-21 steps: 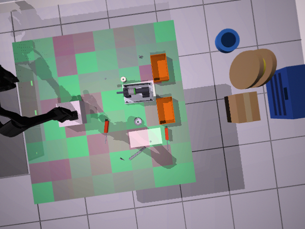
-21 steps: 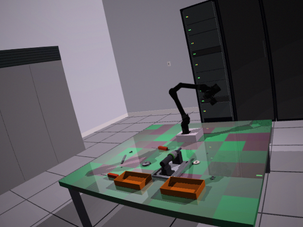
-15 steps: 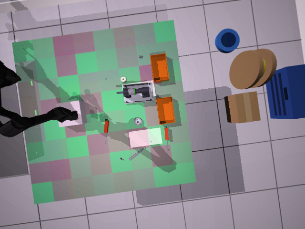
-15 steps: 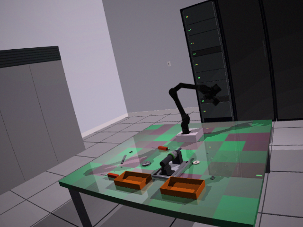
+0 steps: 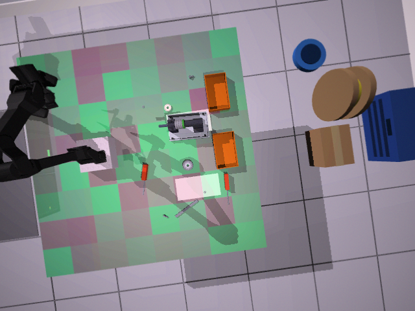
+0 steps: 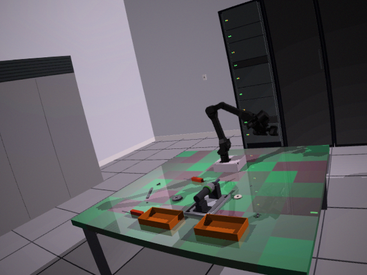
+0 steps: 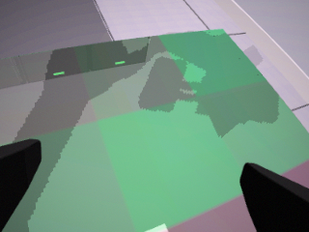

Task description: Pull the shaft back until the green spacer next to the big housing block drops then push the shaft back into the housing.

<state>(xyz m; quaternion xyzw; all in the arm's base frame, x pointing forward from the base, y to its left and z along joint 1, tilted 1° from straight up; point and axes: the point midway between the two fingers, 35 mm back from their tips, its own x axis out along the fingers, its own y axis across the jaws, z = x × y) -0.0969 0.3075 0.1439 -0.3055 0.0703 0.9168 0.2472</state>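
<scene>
Now: the shaft 55 cm ahead of my gripper tip, 23 cm to the right of it and 10 cm below it. The rest, counted from my gripper tip: grey bar: 71 cm to the right, 52 cm ahead, 18 cm below; then green spacer: 61 cm ahead, 24 cm to the right, 11 cm below.
</scene>
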